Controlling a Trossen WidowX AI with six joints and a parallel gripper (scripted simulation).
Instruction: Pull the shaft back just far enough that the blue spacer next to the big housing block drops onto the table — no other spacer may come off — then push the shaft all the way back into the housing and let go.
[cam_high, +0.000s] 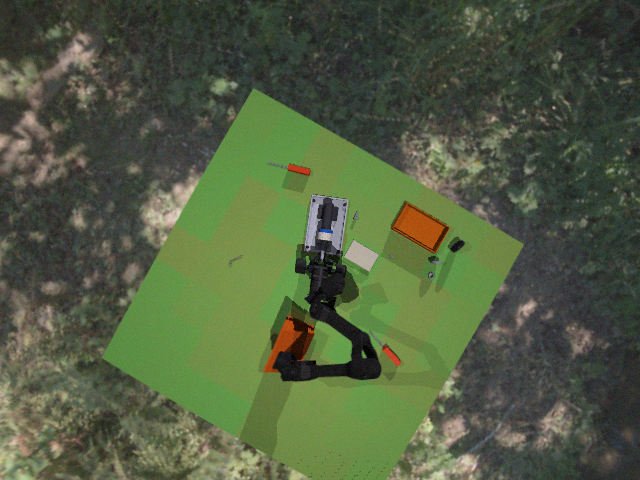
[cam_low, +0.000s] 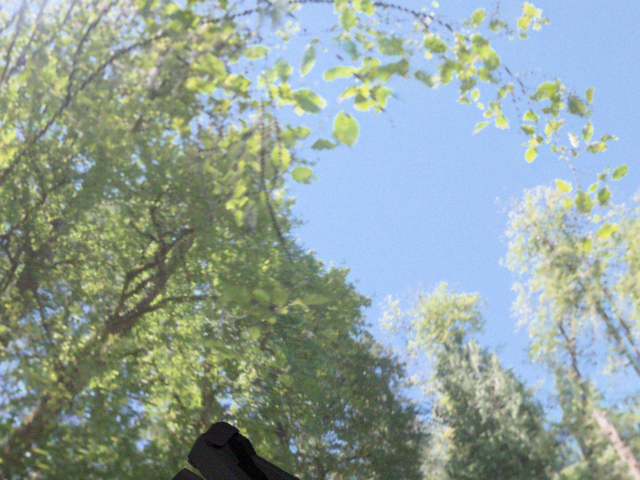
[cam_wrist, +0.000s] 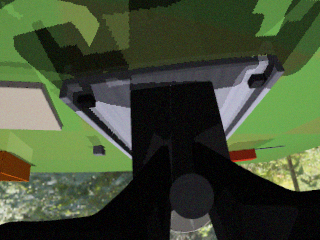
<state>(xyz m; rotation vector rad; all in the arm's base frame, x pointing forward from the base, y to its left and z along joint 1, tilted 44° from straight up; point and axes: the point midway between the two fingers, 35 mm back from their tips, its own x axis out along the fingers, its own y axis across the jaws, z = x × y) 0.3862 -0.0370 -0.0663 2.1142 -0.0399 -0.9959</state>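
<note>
Right now my gripper tip is 50 mm short of the grey shaft, 20 mm below it and 10 mm to the right of it. Round my gripper tip: beige plate (150 mm to the right, 50 mm below, 50 mm ahead); then orange tray (320 mm to the right, 250 mm ahead, 50 mm below); then blue spacer (80 mm ahead, 20 mm to the left, 20 mm above).
</note>
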